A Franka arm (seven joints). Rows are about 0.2 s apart.
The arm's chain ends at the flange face. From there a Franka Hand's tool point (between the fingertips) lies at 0.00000 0.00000 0.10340 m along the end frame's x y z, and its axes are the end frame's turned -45 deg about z.
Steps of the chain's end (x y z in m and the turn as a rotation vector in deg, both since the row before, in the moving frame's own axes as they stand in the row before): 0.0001 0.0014 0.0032 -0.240 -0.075 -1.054; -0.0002 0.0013 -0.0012 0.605 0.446 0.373; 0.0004 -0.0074 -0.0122 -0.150 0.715 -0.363; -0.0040 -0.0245 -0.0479 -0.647 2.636 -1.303
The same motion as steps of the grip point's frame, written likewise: -0.0013 0.0013 0.0032 -0.117 -0.223 -1.054; 0.0003 0.0006 -0.0012 0.112 0.743 0.373; 0.0062 -0.0038 -0.0122 -0.612 0.400 -0.363; 0.0171 -0.0160 -0.0480 -2.321 1.406 -1.303
